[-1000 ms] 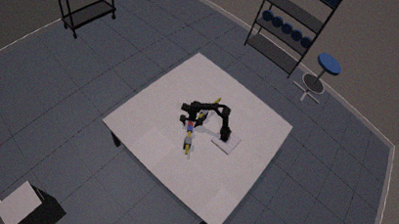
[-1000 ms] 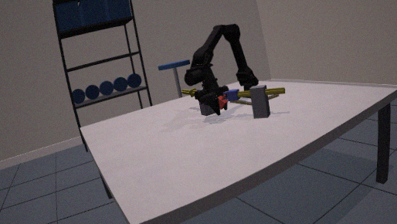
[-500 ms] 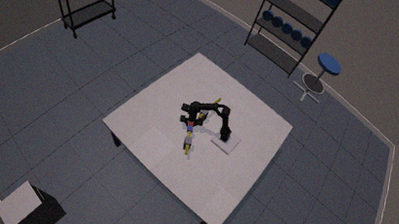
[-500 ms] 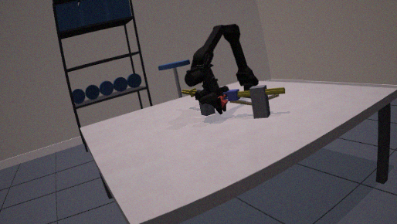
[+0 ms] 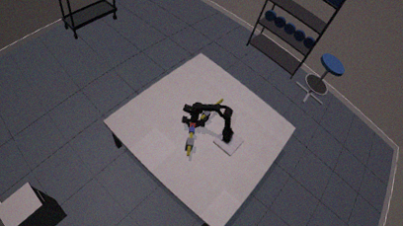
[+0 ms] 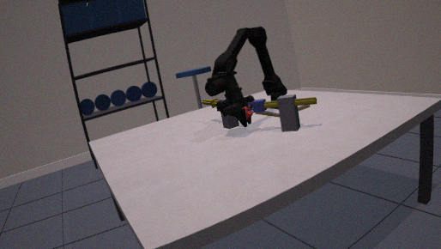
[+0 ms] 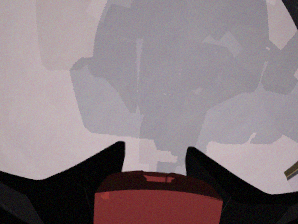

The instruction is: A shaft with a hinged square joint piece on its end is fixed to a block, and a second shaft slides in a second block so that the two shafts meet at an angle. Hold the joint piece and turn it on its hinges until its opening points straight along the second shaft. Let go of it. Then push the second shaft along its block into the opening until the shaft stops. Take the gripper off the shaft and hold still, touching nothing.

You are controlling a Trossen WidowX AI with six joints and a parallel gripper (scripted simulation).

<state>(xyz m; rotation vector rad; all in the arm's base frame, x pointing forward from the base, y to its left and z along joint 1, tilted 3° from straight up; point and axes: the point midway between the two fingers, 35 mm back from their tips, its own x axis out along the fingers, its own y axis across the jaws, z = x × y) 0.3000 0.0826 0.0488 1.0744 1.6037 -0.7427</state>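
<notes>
Right now my gripper tip is 5 cm below the red joint piece.
</notes>
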